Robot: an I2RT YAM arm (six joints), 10 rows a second.
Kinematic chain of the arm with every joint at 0, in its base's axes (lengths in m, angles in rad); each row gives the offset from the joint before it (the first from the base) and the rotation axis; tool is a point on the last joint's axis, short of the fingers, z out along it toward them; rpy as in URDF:
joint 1: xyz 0 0 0.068 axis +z
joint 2: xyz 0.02 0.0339 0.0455 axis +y
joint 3: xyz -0.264 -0.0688 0 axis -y
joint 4: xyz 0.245 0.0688 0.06 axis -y
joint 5: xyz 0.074 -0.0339 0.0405 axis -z
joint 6: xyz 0.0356 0 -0.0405 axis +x
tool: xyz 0 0 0 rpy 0 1.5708 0
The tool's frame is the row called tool.
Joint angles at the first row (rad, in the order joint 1, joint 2, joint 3, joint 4, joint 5, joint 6):
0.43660 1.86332 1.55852 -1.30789 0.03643 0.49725
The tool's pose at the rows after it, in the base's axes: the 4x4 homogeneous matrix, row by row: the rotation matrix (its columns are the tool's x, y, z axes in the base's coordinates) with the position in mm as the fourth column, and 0 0 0 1 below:
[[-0.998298 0.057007 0.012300 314.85], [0.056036 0.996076 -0.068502 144.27], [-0.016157 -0.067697 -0.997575 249.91], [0 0 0 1]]
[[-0.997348 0.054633 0.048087 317.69], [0.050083 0.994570 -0.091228 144.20], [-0.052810 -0.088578 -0.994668 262.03], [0 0 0 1]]
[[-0.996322 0.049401 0.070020 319.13], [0.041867 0.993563 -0.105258 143.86], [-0.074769 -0.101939 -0.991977 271.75], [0 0 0 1]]
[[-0.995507 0.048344 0.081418 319.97], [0.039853 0.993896 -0.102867 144.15], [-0.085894 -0.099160 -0.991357 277.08], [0 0 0 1]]
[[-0.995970 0.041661 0.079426 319.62], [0.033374 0.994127 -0.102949 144.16], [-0.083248 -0.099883 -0.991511 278.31], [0 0 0 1]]
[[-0.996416 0.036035 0.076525 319.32], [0.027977 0.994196 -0.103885 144.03], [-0.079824 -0.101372 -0.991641 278.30], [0 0 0 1]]
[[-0.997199 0.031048 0.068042 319.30], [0.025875 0.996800 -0.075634 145.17], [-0.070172 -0.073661 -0.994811 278.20], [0 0 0 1]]
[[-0.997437 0.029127 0.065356 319.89], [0.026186 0.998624 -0.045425 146.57], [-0.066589 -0.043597 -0.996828 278.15], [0 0 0 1]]
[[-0.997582 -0.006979 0.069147 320.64], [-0.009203 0.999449 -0.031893 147.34], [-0.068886 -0.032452 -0.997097 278.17], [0 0 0 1]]
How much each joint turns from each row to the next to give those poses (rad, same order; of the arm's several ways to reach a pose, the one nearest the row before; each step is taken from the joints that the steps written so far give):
-0.00002 0.00001 0.03738 -0.01334 0.03090 -0.00345
0.00002 -0.00002 0.04768 -0.02480 0.03586 -0.00493
-0.00038 0.00000 0.03813 -0.02402 0.02212 -0.00802
0.00001 0.00000 0.02101 -0.00957 0.00268 -0.00228
0.00037 -0.00002 0.00491 -0.00683 -0.00077 -0.00611
-0.00002 0.00003 0.00004 -0.00306 -0.00038 -0.00536
0.00001 0.00001 0.00002 0.00417 -0.02937 -0.00342
0.00001 -0.00001 -0.00003 0.01033 -0.02861 -0.00075
0.00001 0.00001 0.00001 0.00915 -0.01068 -0.03586

